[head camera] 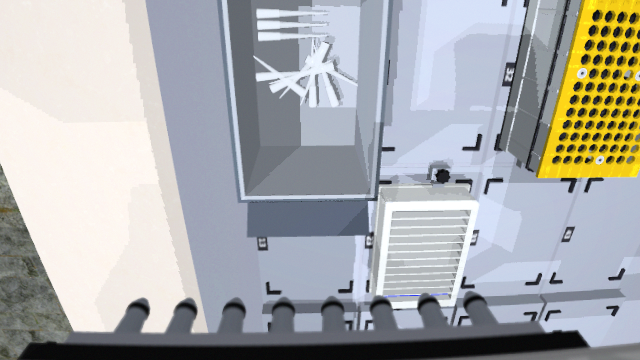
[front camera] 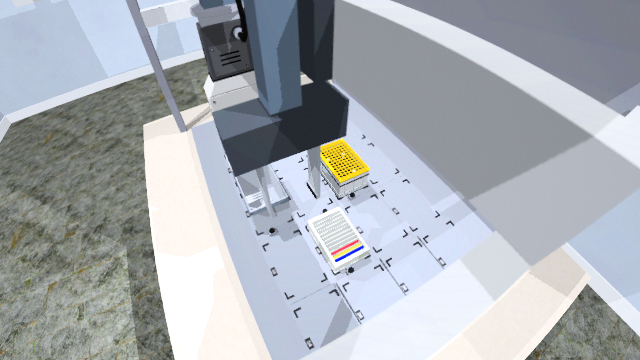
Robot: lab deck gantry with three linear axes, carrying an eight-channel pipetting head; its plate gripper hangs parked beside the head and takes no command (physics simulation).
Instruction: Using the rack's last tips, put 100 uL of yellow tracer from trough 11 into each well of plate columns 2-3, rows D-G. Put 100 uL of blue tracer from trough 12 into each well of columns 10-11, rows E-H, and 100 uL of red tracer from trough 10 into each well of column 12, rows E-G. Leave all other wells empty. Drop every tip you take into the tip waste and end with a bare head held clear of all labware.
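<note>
The pipetting head [front camera: 231, 52] stands at the back left, partly behind the parked plate gripper. Its nozzles [head camera: 332, 305] are bare in the head view. The parked gripper [front camera: 293, 206] has its fingers apart with nothing between them. The tip waste [front camera: 280, 200] [head camera: 310, 199] holds loose used tips [head camera: 315, 75]. The yellow tip rack [front camera: 345, 160] [head camera: 560, 127] has mostly open holes and a few white tips [head camera: 582, 73] [head camera: 600, 160]. The white trough reservoir [front camera: 335, 231] [head camera: 430, 206] shows red [front camera: 345, 248], yellow [front camera: 347, 250] and blue [front camera: 349, 254] strips. The well plate does not show in either view.
The dark gripper block [front camera: 287, 132] hangs over the waste and hides part of it. A tall grey side panel [front camera: 450, 100] runs along the right of the deck. Black locating knobs [front camera: 272, 230] [head camera: 442, 176] and corner brackets stand on the deck.
</note>
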